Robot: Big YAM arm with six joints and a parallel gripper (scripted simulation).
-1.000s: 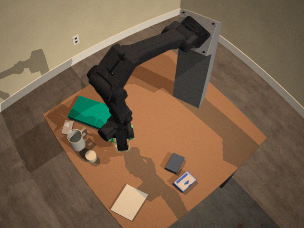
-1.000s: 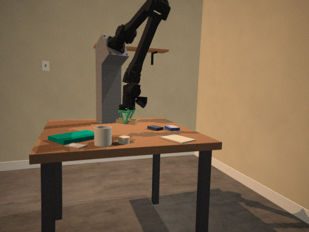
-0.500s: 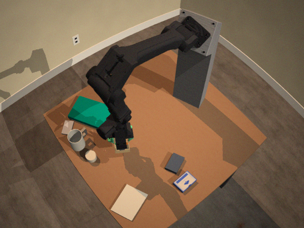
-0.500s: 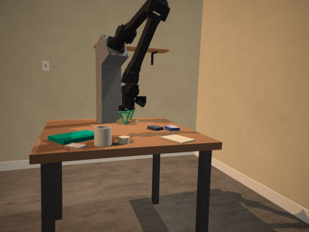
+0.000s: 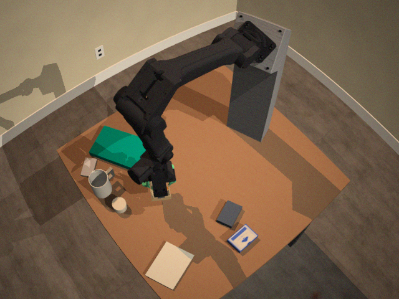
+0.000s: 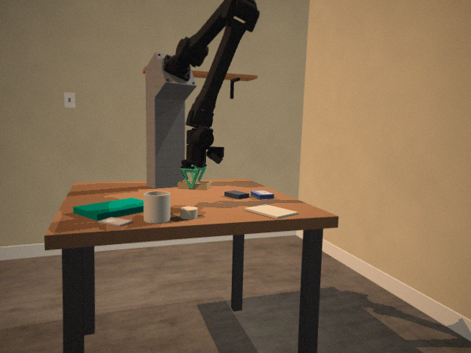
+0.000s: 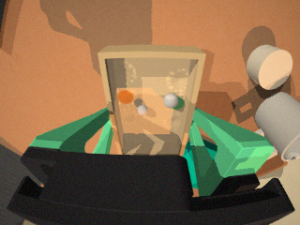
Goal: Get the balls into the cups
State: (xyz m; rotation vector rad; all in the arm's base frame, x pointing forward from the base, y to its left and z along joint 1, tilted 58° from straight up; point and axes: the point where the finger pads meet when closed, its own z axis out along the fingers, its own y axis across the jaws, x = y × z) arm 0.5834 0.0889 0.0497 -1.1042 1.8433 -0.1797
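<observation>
Right now the wooden puzzle is 10 mm below my hand. From my hand the other things lie so: dark box: 200 mm behind, 170 mm to the left, 70 mm below; then grey mug: 200 mm ahead, 100 mm to the right, 40 mm below; then grey cube: 140 mm to the right, 80 mm below.
</observation>
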